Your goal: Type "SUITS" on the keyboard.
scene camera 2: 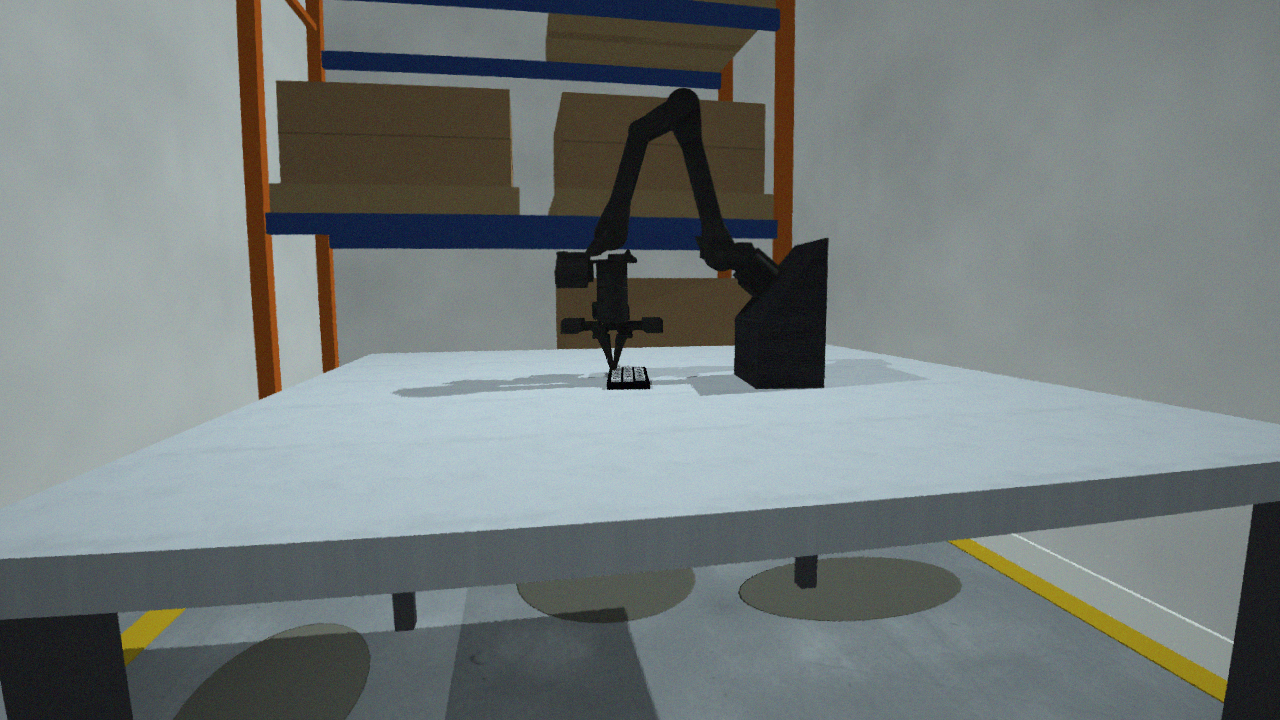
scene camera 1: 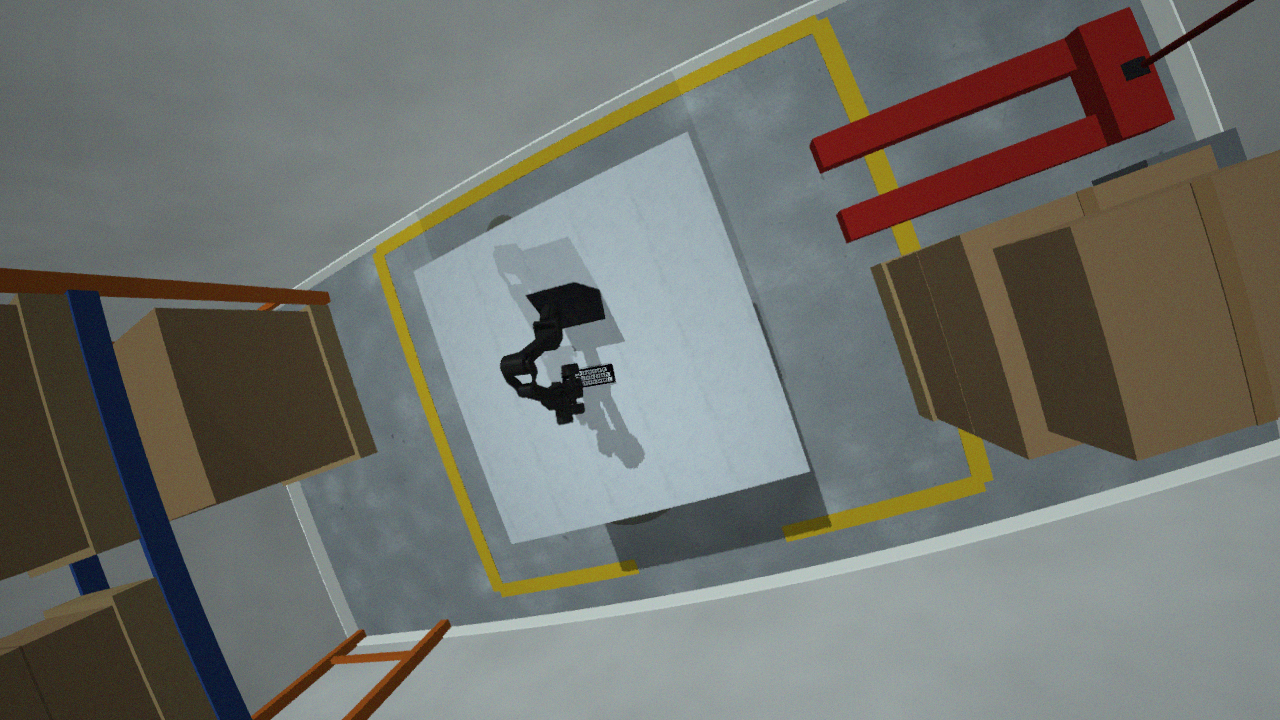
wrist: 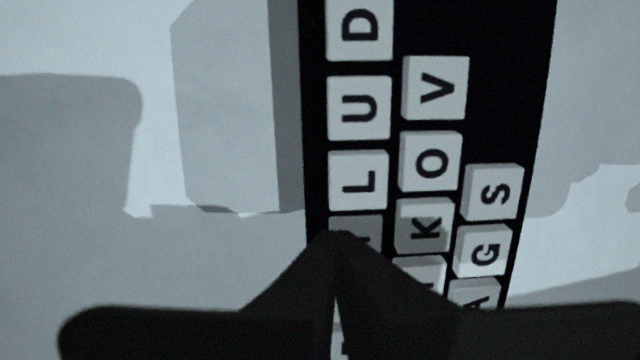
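Pixels of known places: gripper, fingertip midpoint: (scene camera 2: 613, 371) (scene camera 1: 581, 385) (wrist: 333, 243); arm's base, origin of the base link: (scene camera 2: 769, 282) (scene camera 1: 550, 310).
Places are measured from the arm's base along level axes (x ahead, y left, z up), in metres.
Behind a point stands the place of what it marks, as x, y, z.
The small black keyboard (scene camera 1: 597, 375) {0.267, 0.016, -0.159} (scene camera 2: 628, 385) {0.280, 0.077, -0.169} (wrist: 430, 25) {0.245, -0.120, -0.164} with white letter keys lies on the table. In the wrist view the U key (wrist: 358, 107) {0.268, -0.103, -0.159} is in the left column, above the L key, and the S key (wrist: 494, 192) {0.233, -0.071, -0.159} is in the right column. My gripper (scene camera 2: 614, 368) {0.282, -0.063, -0.164} (wrist: 333, 243) {0.282, -0.063, -0.164} is shut and empty, pointing down. Its tips are at or just above the partly covered key (wrist: 362, 227) {0.273, -0.067, -0.163} below L, whose letter shows in part as an I; contact cannot be told. The fingers hide keys lower in this column. The T key cannot be made out.
The white table (scene camera 1: 698, 358) {0.341, 0.400, -0.175} (scene camera 2: 626, 465) {0.366, 0.509, -0.175} carries the arm's black base (scene camera 1: 572, 304) {0.011, 0.084, 0.003} (scene camera 2: 783, 331) {0.032, 0.130, -0.080}. Beside the keyboard in the wrist view are the V, O, K, G and A keys. Around the table are a red pallet jack (scene camera 1: 1123, 89), cardboard boxes (scene camera 1: 1154, 331) and a storage rack (scene camera 1: 134, 447) (scene camera 2: 255, 179).
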